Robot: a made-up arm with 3 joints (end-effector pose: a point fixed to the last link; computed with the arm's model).
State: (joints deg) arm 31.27 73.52 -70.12
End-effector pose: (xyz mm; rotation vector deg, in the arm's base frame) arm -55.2 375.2 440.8 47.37 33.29 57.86
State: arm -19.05 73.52 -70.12
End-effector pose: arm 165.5 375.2 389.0 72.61 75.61 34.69
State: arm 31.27 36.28 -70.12
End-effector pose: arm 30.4 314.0 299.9 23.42 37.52 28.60
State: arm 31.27 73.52 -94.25
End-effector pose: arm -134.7 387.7 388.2 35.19 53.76 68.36
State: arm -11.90 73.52 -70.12
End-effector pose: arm 138.2 375.2 408.0 69.32 69.70 38.60
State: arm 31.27 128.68 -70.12
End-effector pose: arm -174.3 264.1 637.0 82.44 20.79 100.70
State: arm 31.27 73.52 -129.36
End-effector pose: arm -252.4 338.3 333.8 13.80 82.93 80.86
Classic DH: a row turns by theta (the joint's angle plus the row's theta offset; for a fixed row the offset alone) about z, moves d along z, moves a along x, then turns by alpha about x. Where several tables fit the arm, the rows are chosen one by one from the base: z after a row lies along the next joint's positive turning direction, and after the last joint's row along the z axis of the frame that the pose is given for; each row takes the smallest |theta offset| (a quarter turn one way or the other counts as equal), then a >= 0, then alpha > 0; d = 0 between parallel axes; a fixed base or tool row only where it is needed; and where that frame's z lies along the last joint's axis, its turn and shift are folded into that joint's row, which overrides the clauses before.
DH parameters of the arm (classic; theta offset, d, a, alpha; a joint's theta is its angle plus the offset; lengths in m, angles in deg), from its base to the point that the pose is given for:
base (fixed): 0 0.18 0 90
joint 1: 90 -0.1 0.26 90
joint 2: 0 0.01 -0.05 -90
joint 3: -90 -0.07 0.23 -90

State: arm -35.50 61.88 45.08
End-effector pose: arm 358.1 33.5 385.1 47.25 -8.63 -40.06
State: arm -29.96 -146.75 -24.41
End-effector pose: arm 361.4 -38.1 367.5 -148.96 20.34 7.22
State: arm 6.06 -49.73 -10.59
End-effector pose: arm 219.3 74.8 351.0 -49.22 4.24 -7.20
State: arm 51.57 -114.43 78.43
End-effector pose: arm -62.1 230.7 300.9 -128.98 -77.41 30.80
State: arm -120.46 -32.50 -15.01
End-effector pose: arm -5.6 100.2 -86.0 -24.99 130.99 32.83
